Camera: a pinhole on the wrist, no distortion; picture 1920 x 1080 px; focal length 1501.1 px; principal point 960.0 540.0 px. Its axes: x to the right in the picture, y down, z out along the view. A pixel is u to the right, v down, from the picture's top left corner.
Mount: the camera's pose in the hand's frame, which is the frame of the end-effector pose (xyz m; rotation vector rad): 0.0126 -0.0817 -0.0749 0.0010 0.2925 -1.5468
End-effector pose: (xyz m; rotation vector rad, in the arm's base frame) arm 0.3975 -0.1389 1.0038 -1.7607 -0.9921 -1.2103
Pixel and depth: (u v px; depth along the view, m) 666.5 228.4 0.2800
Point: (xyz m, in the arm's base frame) 0.4035 0.0894 0.9685
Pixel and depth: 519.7 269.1 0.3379
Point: 0.4582 0.1356 0.9544
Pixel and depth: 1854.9 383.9 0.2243
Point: 0.2186 0.0781 1.0428
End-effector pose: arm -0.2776 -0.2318 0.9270 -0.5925 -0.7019 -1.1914
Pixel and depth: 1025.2 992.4 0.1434
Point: -0.3784 -0.2725 1.0297
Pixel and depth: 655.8 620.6 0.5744
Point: -0.4016 0.0220 1.3669
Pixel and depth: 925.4 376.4 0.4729
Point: -0.4891 -0.0154 1.2284
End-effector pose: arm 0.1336 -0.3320 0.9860 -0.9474 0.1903 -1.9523
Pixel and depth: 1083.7 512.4 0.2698
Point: 0.1389 -0.2495 1.2167
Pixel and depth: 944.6 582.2 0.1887
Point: 0.1148 -0.2851 1.1431
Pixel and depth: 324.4 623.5 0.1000
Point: 0.1036 -0.3220 1.0535
